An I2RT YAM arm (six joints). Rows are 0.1 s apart.
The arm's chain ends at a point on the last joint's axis. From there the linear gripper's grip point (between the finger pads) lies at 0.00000 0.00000 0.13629 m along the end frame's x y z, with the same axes.
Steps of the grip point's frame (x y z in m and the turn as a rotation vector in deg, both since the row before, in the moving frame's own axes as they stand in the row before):
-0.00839 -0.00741 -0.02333 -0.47 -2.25 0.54
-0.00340 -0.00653 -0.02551 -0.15 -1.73 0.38
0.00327 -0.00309 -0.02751 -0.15 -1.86 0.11
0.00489 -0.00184 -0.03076 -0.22 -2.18 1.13
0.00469 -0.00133 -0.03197 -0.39 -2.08 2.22
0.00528 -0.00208 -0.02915 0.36 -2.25 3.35
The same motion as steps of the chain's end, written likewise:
-0.00303 -0.00850 -0.02322 -0.47 -2.25 0.54
0.00072 -0.00687 -0.02545 -0.15 -1.73 0.38
0.00769 -0.00344 -0.02744 -0.15 -1.86 0.11
0.01008 -0.00231 -0.03066 -0.22 -2.18 1.13
0.00965 -0.00216 -0.03188 -0.39 -2.08 2.22
0.01060 -0.00107 -0.02904 0.36 -2.25 3.35

